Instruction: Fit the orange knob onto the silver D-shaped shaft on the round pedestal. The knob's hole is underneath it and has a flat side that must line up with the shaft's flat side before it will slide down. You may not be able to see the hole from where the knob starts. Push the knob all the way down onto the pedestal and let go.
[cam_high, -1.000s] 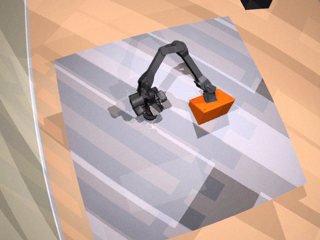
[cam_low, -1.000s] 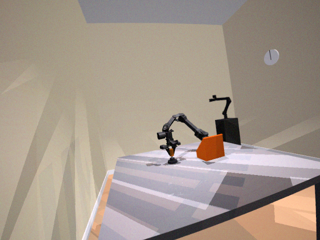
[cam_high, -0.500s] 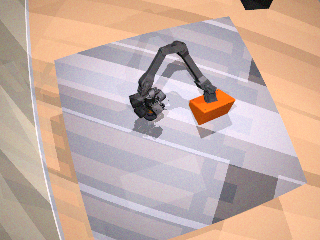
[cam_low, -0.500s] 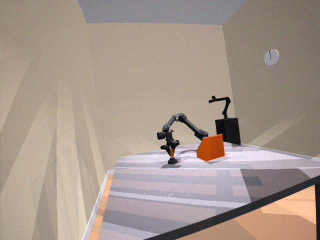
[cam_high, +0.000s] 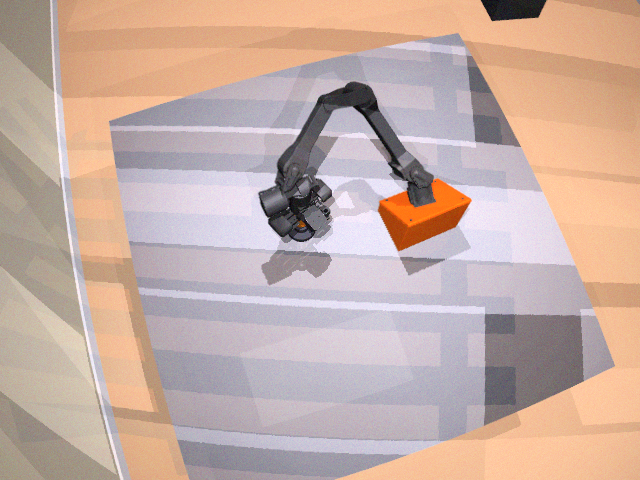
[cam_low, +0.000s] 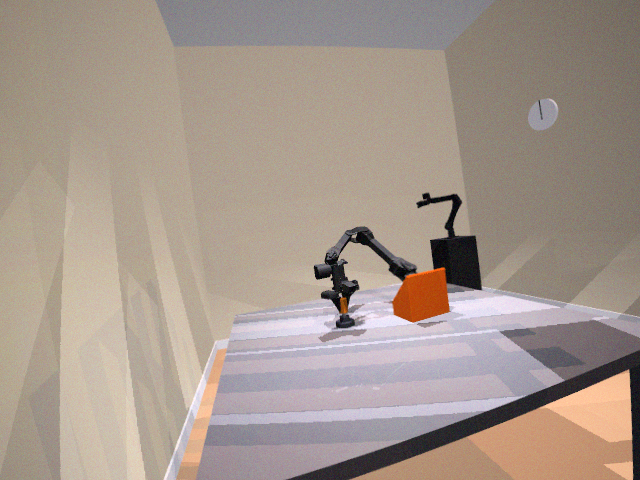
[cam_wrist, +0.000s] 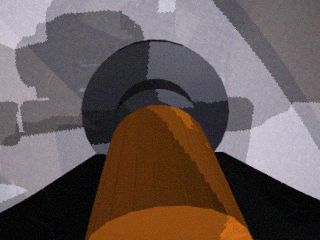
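The orange knob lies 3 cm above my gripper tip. The rest, counted from my gripper tip: dark round pedestal: 4 cm below.
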